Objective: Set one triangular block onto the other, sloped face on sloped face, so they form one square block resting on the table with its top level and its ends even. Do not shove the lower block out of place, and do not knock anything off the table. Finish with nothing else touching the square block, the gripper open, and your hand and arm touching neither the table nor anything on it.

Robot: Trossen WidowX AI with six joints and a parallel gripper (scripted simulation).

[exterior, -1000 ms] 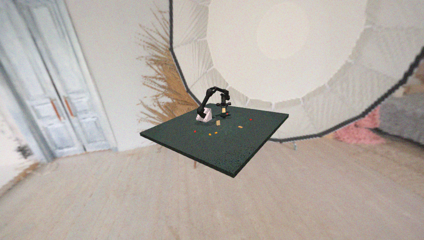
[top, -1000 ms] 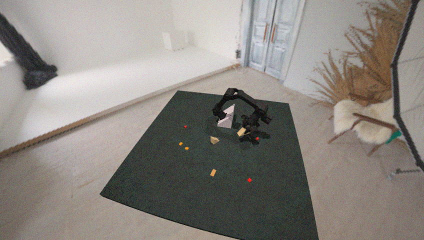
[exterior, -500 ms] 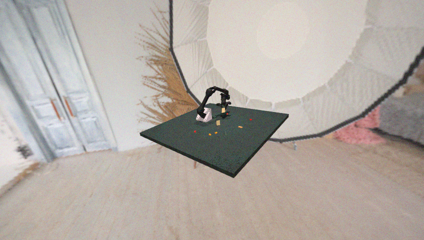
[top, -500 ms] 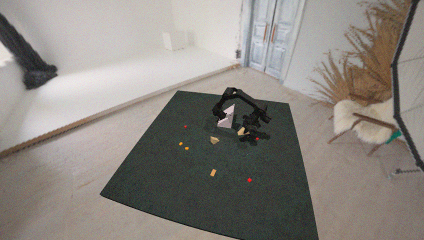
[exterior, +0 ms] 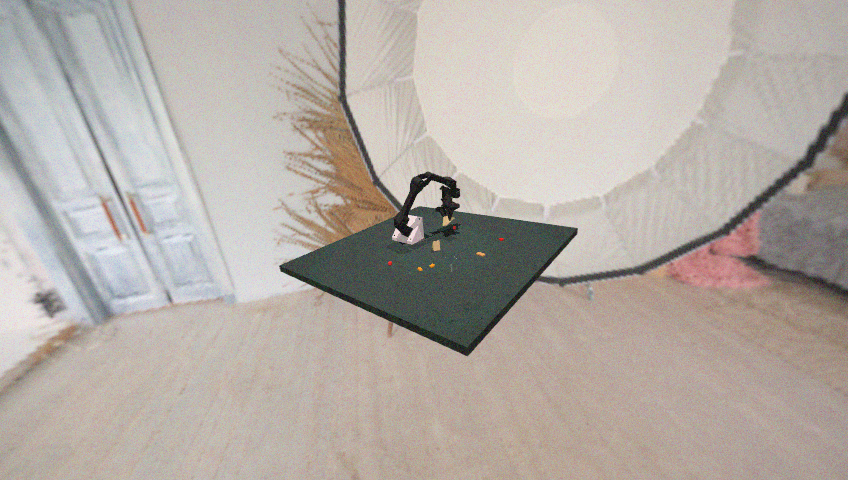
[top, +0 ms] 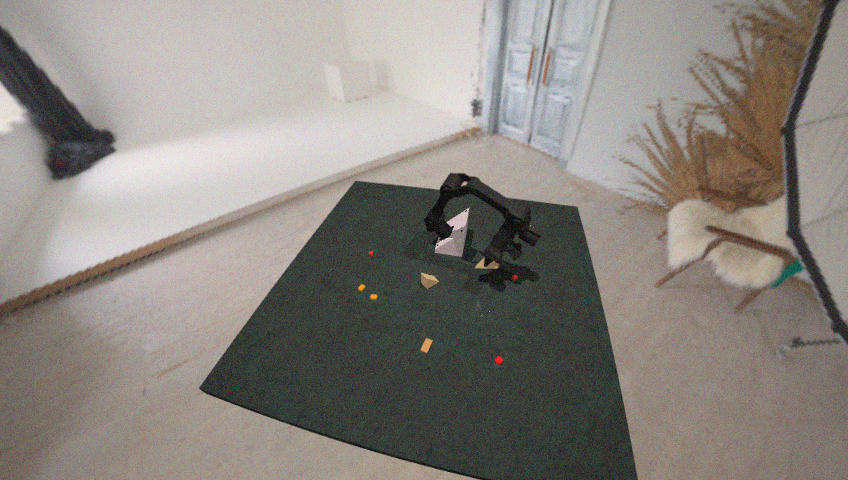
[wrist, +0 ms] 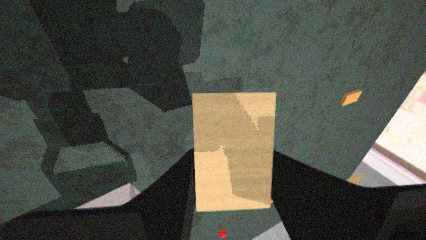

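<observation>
Right now the triangular block is 1 cm above my gripper tip. Also, from my gripper tip: small tan piece 34 cm ahead, 11 cm to the right, 10 cm below.
</observation>
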